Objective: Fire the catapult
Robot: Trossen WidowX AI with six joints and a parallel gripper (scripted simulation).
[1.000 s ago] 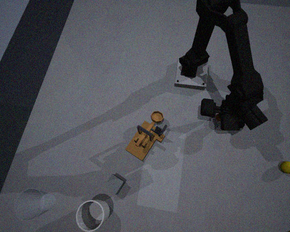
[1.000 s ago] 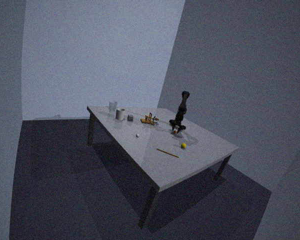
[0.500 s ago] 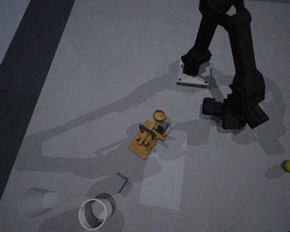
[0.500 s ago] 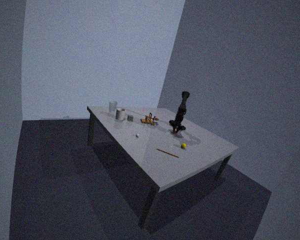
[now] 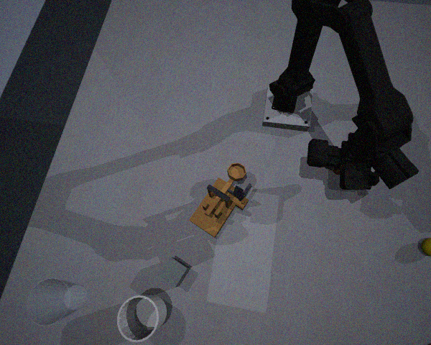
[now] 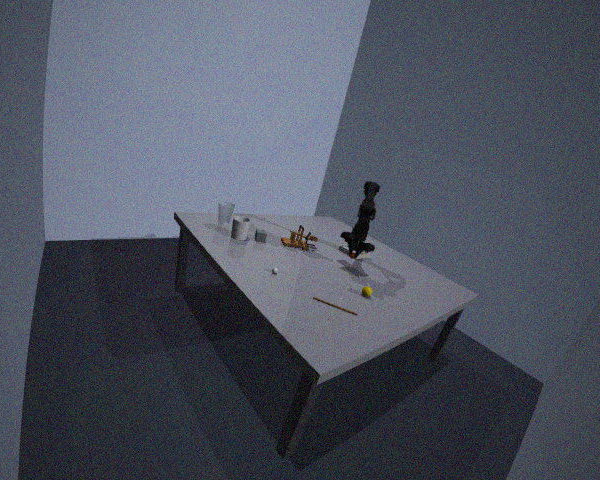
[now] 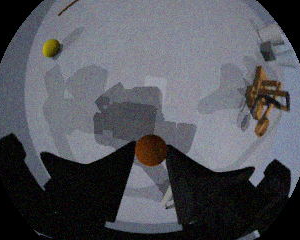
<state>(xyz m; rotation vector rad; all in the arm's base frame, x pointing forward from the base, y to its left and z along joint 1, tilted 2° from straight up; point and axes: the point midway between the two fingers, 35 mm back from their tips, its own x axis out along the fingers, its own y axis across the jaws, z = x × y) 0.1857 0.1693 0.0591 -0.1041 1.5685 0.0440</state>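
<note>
Now: gripper tip 130 mm short of the wooden catapult, 250 mm to the left of it and 10 mm above it. Round my gripper tip: orange ball 10 mm above; then yellow ball 130 mm ahead, 250 mm to the left, 40 mm below; then thin wooden stick 330 mm ahead, 290 mm to the left, 60 mm below.
</note>
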